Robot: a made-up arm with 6 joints. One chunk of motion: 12 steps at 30 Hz.
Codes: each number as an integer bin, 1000 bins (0 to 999) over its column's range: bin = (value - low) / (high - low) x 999, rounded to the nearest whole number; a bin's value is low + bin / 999 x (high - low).
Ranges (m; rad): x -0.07..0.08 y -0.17..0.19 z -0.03..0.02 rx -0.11..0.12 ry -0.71..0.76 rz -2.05..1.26
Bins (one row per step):
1: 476 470 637 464 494 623
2: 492 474 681 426 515 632
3: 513 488 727 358 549 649
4: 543 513 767 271 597 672
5: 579 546 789 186 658 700
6: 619 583 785 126 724 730
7: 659 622 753 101 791 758
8: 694 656 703 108 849 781
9: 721 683 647 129 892 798
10: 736 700 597 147 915 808
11: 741 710 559 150 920 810
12: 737 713 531 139 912 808
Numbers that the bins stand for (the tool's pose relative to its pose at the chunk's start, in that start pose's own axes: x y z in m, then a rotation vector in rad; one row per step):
1: 0.0015 -0.0006 0.0019 -0.0032 0.0169 0.0142
2: 0.0039 0.0008 0.0041 -0.0119 0.0478 0.0440
3: 0.0070 0.0059 0.0064 -0.0276 0.0978 0.1003
4: 0.0115 0.0149 0.0084 -0.0476 0.1685 0.1765
5: 0.0169 0.0268 0.0095 -0.0672 0.2582 0.2693
6: 0.0229 0.0401 0.0093 -0.0810 0.3553 0.3687
7: 0.0289 0.0541 0.0077 -0.0867 0.4539 0.4615
8: 0.0342 0.0664 0.0052 -0.0851 0.5393 0.5377
9: 0.0383 0.0761 0.0024 -0.0803 0.6026 0.5940
10: 0.0405 0.0823 -0.0001 -0.0762 0.6364 0.6272
11: 0.0413 0.0859 -0.0020 -0.0755 0.6438 0.6338
12: 0.0407 0.0869 -0.0034 -0.0780 0.6320 0.6272

